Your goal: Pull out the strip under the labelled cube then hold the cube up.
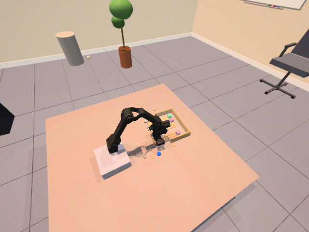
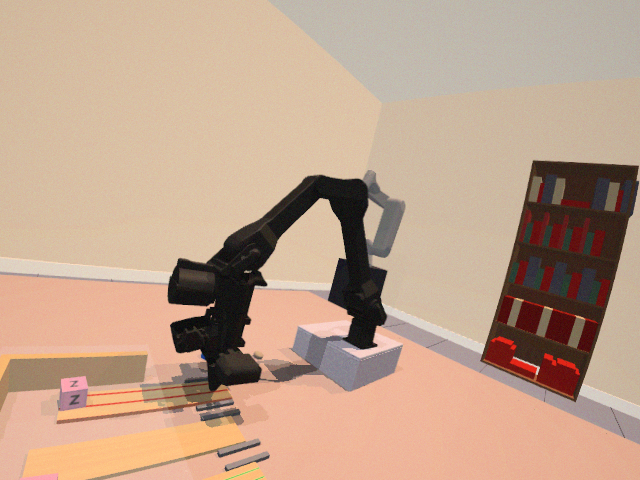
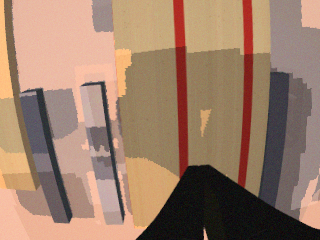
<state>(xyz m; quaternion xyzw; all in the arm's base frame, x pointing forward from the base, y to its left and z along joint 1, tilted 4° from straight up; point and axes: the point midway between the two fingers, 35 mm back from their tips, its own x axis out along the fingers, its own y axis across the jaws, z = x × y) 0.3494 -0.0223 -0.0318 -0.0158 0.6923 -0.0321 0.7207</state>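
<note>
My gripper tip is now 10 cm short of the strip. From my gripper tip the other things lie so: blue disc: 12 cm to the right, 3 cm behind.
</note>
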